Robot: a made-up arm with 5 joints.
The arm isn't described. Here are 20 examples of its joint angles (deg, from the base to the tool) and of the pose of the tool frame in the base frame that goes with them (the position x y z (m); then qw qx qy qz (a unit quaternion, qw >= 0)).
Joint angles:
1: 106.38 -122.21 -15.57 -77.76 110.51
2: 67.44 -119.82 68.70 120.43 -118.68
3: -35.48 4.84 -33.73 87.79 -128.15
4: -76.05 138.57 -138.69 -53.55 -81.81
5: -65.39 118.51 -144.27 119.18 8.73
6: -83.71 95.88 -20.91 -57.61 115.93
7: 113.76 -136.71 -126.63 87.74 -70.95
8: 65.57 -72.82 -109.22 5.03 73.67
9: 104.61 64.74 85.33 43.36 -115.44
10: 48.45 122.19 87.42 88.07 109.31
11: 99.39 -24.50 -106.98 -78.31 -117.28
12: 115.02 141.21 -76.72 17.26 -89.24
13: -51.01 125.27 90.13 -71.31 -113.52
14: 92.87 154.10 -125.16 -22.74 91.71
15: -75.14 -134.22 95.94 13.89 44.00
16: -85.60 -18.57 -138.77 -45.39 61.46
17: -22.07 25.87 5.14 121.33 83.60
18: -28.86 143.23 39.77 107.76 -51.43
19: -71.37 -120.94 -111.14 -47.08 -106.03
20: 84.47 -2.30 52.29 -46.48 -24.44
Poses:
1: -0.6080 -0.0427 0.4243 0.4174 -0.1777 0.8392 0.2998
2: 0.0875 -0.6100 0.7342 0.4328 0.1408 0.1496 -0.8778
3: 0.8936 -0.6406 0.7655 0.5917 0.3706 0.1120 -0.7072
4: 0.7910 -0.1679 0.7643 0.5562 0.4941 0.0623 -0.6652
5: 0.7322 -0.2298 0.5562 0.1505 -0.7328 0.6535 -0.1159
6: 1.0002 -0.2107 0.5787 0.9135 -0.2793 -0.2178 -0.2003
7: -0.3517 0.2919 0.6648 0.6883 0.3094 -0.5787 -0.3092
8: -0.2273 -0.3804 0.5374 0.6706 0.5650 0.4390 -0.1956
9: 0.0235 0.0359 0.6903 0.3807 0.4213 0.6981 -0.4362
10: 0.0260 -0.3294 0.7595 0.5432 0.7625 0.3086 0.1681
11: -0.4076 -0.3782 0.3892 0.0426 -0.5834 0.2992 -0.7539
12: -0.4977 0.3082 0.6824 0.2719 -0.5046 0.8194 -0.0019
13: 0.1796 -0.4386 0.6311 0.8614 0.2570 -0.0719 0.4321
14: -0.2124 -0.0810 0.9239 0.3537 -0.7955 -0.4042 -0.2805
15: 0.4684 -0.2185 0.4243 0.4609 0.2117 0.2961 -0.8094
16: 0.4396 -0.2058 0.4068 0.1752 -0.0366 -0.6225 -0.7619
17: 0.3692 -0.6191 0.9247 0.5388 0.0862 -0.7149 0.4372
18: 0.2046 -0.6919 0.4620 0.1282 -0.9577 0.0511 -0.2525
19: 0.5651 -0.6621 0.4827 0.2187 -0.8338 -0.1322 0.4894
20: -0.2320 -0.2523 0.9522 0.3370 0.0938 0.7970 -0.4923
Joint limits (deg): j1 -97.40..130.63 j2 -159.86..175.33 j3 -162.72..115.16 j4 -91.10..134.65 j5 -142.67..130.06
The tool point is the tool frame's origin. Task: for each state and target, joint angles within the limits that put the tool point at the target. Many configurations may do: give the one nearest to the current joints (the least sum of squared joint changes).
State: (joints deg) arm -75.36 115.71 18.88 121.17 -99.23
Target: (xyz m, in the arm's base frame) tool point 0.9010 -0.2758 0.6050
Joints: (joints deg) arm -97.40 67.04 14.27 125.09 -75.73
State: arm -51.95 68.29 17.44 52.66 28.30
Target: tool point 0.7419 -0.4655 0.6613
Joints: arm -64.68 61.71 -12.24 59.40 1.50
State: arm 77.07 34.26 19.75 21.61 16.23
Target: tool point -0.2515 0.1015 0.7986
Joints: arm 113.23 32.15 46.09 20.67 -2.40
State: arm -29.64 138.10 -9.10 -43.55 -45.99
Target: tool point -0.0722 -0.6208 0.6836
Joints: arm 0.78 132.22 22.91 -41.74 -49.78
